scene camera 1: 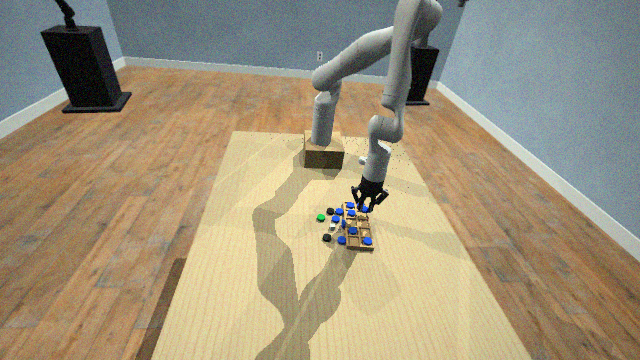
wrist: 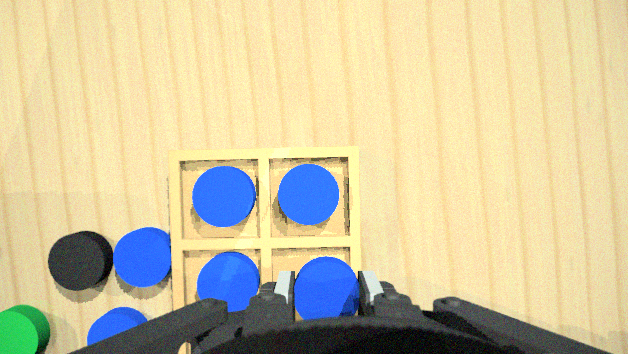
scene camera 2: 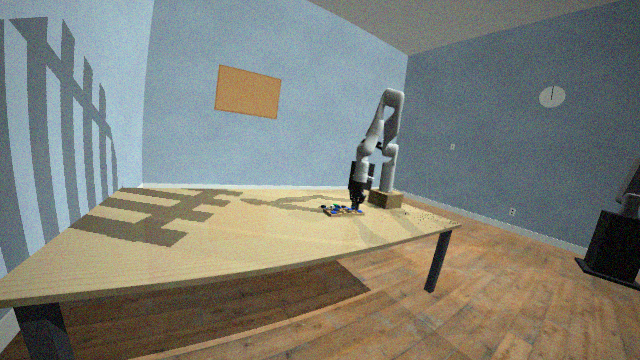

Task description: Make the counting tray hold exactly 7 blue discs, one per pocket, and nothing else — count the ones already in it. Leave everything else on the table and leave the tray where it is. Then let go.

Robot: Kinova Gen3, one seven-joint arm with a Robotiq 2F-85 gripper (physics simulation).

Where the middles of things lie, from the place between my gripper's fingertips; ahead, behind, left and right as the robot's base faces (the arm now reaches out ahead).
Labels:
My hand is 16 cm to the left of the green disc (wrist: 30, 323), 2 cm past it and 2 cm above it. Also, from my hand: wooden counting tray (scene camera 1: 360, 221) (4 cm to the right, 3 cm ahead, 2 cm below).

